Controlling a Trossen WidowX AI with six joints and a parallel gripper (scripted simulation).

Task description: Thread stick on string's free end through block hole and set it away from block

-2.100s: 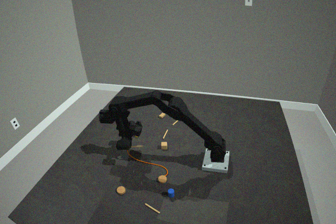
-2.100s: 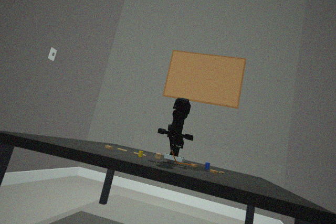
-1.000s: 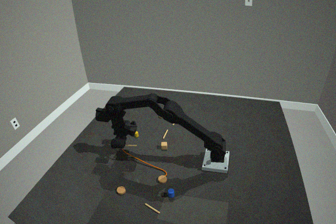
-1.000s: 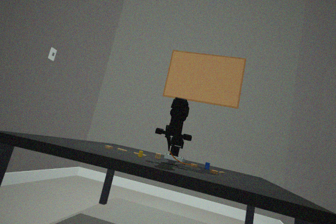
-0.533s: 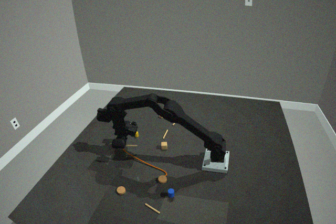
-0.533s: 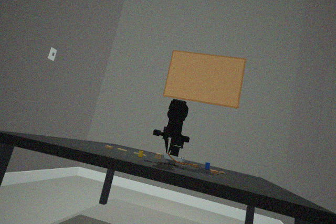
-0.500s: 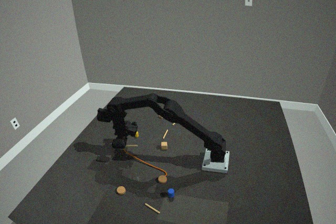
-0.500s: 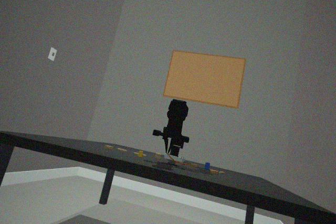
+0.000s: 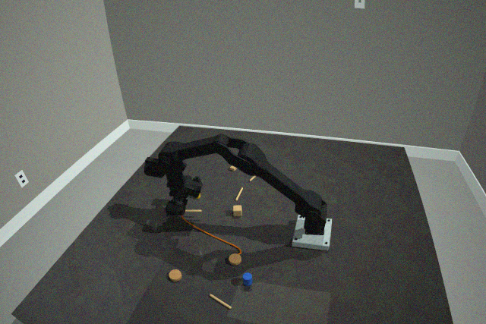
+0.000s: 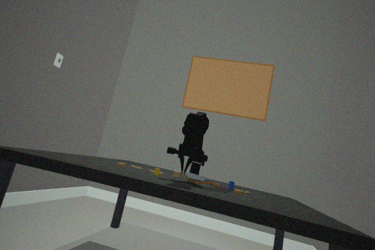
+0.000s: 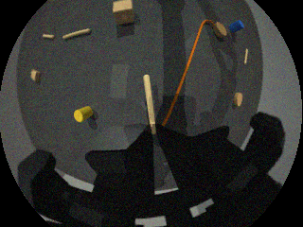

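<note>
Right now my gripper tip is 10 mm past the yellow cylinder, 120 mm to the left of it and 20 mm above it. The rest, counted from my gripper tip: blue cylinder (280 mm behind, 240 mm to the left, 20 mm below).
</note>
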